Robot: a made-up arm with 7 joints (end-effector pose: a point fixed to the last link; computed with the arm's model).
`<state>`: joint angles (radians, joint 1 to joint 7).
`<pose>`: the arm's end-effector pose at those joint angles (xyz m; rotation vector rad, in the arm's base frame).
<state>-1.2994 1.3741 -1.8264 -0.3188 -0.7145 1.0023 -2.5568</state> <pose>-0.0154 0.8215 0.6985 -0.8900 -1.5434 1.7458</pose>
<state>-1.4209 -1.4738 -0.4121 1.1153 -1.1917 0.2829 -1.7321</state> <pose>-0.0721 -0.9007 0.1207 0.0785 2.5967 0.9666</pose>
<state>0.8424 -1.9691 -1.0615 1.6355 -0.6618 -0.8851 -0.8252</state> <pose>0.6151 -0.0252 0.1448 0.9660 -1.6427 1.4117</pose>
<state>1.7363 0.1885 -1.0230 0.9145 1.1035 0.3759 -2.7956</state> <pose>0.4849 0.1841 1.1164 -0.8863 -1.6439 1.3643</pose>
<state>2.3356 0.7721 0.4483 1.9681 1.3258 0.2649 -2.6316</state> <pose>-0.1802 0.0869 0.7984 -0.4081 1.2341 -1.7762</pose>
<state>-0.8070 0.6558 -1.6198 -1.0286 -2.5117 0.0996 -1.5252</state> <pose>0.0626 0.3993 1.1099 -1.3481 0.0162 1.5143</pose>
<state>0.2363 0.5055 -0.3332 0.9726 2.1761 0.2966 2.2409</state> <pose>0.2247 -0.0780 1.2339 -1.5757 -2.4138 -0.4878</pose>
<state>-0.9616 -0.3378 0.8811 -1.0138 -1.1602 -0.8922 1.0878</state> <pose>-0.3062 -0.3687 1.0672 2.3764 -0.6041 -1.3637</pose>
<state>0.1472 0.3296 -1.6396 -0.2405 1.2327 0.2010 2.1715</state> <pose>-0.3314 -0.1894 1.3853 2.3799 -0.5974 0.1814</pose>
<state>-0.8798 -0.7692 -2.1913 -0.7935 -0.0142 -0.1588 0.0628</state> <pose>0.6113 -0.4038 0.9688 -1.6780 0.0881 -2.1676</pose>
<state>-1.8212 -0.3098 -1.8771 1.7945 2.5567 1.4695 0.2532</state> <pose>-0.3965 0.0527 0.5651 0.6339 2.6309 0.1957</pose>
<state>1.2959 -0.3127 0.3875 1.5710 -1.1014 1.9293 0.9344</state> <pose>-0.0898 0.4938 1.0584 0.4343 0.2255 1.8035</pose>
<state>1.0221 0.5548 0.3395 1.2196 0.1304 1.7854 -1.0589</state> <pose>-0.0013 -0.1663 1.2215 0.3629 -1.5728 0.8118</pose>
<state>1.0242 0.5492 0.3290 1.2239 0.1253 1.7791 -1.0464</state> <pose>0.0028 -0.1626 1.2232 0.3575 -1.5557 0.8167</pose>
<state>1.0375 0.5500 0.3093 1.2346 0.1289 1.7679 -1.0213</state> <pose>0.0106 -0.1615 1.2235 0.3714 -1.5218 0.8338</pose>
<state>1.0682 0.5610 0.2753 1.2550 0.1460 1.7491 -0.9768</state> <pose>0.0245 -0.1645 1.2212 0.4160 -1.4610 0.8684</pose>
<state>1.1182 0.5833 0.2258 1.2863 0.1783 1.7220 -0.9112</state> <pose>0.0465 -0.1715 1.2154 0.4955 -1.3677 0.9205</pose>
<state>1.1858 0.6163 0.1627 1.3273 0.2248 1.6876 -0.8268</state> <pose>0.0777 -0.1812 1.2050 0.6086 -1.2400 0.9856</pose>
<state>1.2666 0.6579 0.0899 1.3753 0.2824 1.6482 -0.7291</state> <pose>0.1180 -0.1911 1.1891 0.7483 -1.0804 1.0561</pose>
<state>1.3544 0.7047 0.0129 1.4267 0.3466 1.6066 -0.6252</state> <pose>0.1655 -0.1980 1.1673 0.9030 -0.8955 1.1249</pose>
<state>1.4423 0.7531 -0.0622 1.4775 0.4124 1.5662 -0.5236</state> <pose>0.2157 -0.1994 1.1406 1.0585 -0.6973 1.1854</pose>
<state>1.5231 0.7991 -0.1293 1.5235 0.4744 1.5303 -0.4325</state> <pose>0.2630 -0.1950 1.1113 1.2003 -0.5031 1.2338</pose>
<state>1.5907 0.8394 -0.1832 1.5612 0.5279 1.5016 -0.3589</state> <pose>0.3022 -0.1869 1.0833 1.3173 -0.3328 1.2691</pose>
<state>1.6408 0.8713 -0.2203 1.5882 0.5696 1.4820 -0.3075</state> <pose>0.3301 -0.1787 1.0604 1.4034 -0.2037 1.2934</pose>
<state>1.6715 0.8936 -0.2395 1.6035 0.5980 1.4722 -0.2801</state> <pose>0.3460 -0.1737 1.0452 1.4580 -0.1272 1.3093</pose>
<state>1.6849 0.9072 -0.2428 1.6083 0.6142 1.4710 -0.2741</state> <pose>0.3516 -0.1731 1.0379 1.4859 -0.1016 1.3200</pose>
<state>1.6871 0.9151 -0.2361 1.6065 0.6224 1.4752 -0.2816</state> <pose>0.3508 -0.1760 1.0358 1.4970 -0.1093 1.3274</pose>
